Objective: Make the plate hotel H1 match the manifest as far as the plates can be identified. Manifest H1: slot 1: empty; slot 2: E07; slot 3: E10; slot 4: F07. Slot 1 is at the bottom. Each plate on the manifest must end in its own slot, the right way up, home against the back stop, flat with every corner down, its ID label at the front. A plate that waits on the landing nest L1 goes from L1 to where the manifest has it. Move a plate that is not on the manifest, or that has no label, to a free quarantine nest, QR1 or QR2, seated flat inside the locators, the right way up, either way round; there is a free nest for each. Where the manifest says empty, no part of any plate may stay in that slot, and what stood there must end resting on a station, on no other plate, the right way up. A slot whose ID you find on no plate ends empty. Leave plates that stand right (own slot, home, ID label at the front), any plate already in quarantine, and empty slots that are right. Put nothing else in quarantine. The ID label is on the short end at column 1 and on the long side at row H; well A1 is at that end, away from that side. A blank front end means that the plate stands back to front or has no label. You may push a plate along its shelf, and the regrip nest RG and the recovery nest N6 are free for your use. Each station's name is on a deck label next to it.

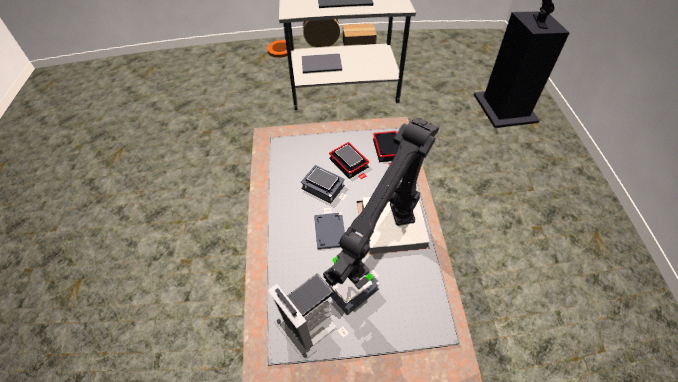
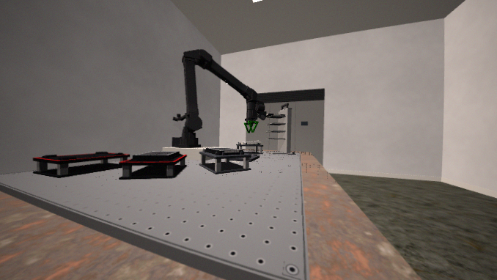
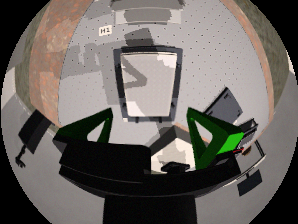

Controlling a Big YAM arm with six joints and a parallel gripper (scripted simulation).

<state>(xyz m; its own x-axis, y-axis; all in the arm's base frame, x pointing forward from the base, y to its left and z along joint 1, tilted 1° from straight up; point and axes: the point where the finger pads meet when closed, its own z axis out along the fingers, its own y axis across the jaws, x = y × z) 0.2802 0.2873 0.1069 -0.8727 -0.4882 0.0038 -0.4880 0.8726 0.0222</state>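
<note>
Now: the white plate 80 mm below my hand. Also, from my hand: plate hotel H1: 220 mm ahead, 130 mm to the left, 10 mm above; N6 deck label: 390 mm to the right, 150 mm below, 30 mm ahead; H1 deck label: 150 mm to the left, 150 mm below, 60 mm ahead.
</note>
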